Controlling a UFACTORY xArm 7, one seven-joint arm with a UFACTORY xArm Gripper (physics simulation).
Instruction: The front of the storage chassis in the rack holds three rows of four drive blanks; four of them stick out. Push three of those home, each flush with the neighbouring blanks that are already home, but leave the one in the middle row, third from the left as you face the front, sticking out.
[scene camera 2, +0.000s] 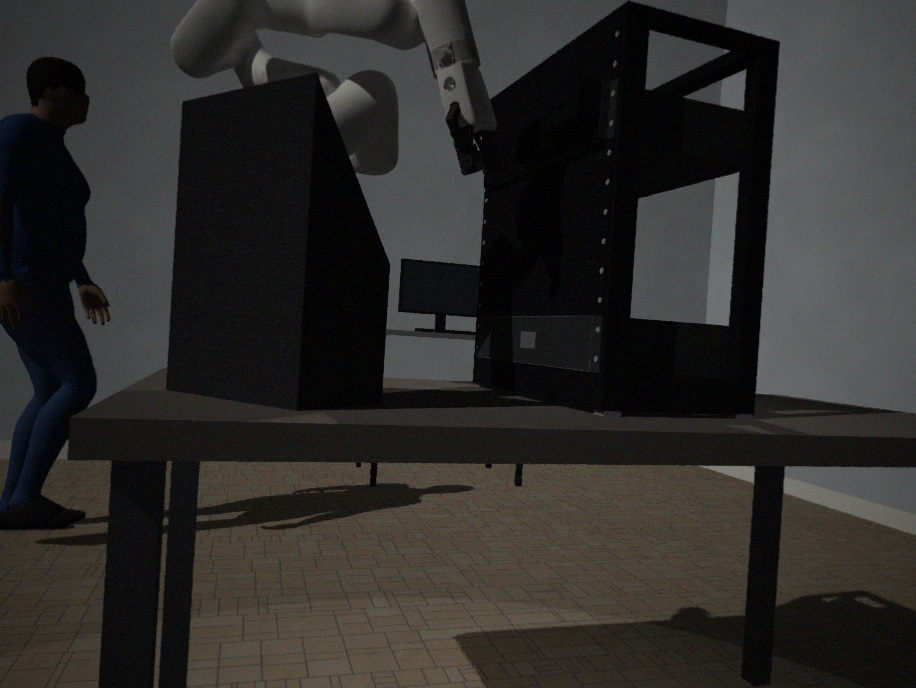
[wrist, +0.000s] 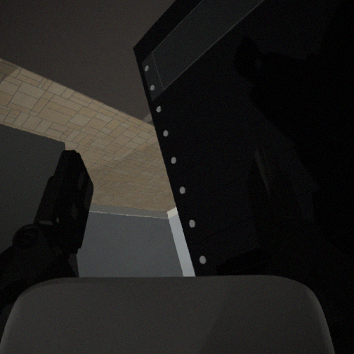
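Pixels of known places: gripper, fingertip midpoint: (scene camera 2: 483, 172); arm's base at its link origin: (scene camera 2: 266, 171).
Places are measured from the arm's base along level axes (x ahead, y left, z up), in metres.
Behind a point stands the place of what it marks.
The rack (scene camera 2: 618, 222) @[x 0.520, y 0.057, z -0.039 m] (wrist: 187, 207) is black and stands upright on the table, with pale holes down its front post. A dark box (scene camera 2: 688, 125) @[x 0.631, y 0.143, z 0.136 m] sits in its upper part, which appears to be the storage chassis. The front is too dark to tell single drive blanks or which stick out. My gripper (scene camera 2: 473, 159) @[x 0.311, y 0.105, z 0.037 m] (wrist: 168, 166) is open and empty, tilted down close before the rack's upper front at its far side. In the wrist view one finger stands at the left, and the other is barely visible against the dark rack front.
A tall dark slanted cabinet (scene camera 2: 244, 244) @[x 0.007, y -0.086, z -0.118 m] stands on the table (scene camera 2: 444, 442) @[x 0.302, y -0.193, z -0.347 m] facing the rack. A grey panel (scene camera 2: 559, 344) @[x 0.452, y 0.173, z -0.226 m] (wrist: 200, 45) crosses the rack's lower front. A monitor (scene camera 2: 439, 287) stands behind. A person in blue (scene camera 2: 44, 185) is at the far left.
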